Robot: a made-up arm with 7 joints. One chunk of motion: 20 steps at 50 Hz.
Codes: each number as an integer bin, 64 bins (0 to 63) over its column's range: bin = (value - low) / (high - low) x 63, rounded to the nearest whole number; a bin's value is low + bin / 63 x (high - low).
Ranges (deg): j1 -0.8..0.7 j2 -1..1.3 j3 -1.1..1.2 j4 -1.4..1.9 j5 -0.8..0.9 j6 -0.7..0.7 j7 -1.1..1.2
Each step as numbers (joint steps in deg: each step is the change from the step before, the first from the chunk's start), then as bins.
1 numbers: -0.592 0.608 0.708 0.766 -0.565 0.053 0.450
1 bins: 9 44 50 41 9 34 42
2 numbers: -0.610 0.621 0.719 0.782 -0.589 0.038 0.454
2 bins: 8 44 50 42 8 33 43
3 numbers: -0.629 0.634 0.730 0.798 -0.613 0.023 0.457
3 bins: 7 45 50 42 7 33 43
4 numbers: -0.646 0.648 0.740 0.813 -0.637 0.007 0.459
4 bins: 6 45 50 42 6 32 43
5 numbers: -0.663 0.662 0.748 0.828 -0.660 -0.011 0.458
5 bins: 6 46 51 43 5 31 43
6 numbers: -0.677 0.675 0.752 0.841 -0.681 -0.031 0.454
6 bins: 5 46 51 43 4 30 43
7 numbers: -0.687 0.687 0.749 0.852 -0.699 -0.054 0.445
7 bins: 5 46 51 43 4 29 42
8 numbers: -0.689 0.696 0.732 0.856 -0.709 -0.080 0.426
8 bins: 5 46 50 43 3 28 42
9 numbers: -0.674 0.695 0.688 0.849 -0.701 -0.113 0.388
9 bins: 5 46 49 43 4 26 41
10 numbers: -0.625 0.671 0.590 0.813 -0.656 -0.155 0.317
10 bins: 7 46 46 42 5 25 39
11 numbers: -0.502 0.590 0.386 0.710 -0.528 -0.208 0.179
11 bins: 13 44 41 40 10 22 35
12 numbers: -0.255 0.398 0.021 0.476 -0.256 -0.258 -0.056
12 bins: 23 38 31 36 20 20 29
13 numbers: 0.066 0.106 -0.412 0.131 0.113 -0.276 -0.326
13 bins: 36 30 19 29 34 19 21
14 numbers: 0.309 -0.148 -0.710 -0.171 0.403 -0.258 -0.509
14 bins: 47 23 11 23 45 20 16
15 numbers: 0.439 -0.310 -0.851 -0.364 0.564 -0.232 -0.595
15 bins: 52 19 7 20 51 21 14
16 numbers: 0.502 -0.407 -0.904 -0.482 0.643 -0.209 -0.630
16 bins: 55 16 5 18 53 22 13
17 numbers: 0.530 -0.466 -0.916 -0.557 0.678 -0.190 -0.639
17 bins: 56 15 5 16 55 23 13
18 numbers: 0.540 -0.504 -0.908 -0.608 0.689 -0.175 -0.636
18 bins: 56 14 5 15 55 24 13
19 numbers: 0.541 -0.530 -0.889 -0.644 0.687 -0.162 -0.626
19 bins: 56 13 6 14 55 24 13
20 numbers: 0.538 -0.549 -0.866 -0.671 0.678 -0.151 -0.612
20 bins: 56 12 6 14 55 25 13
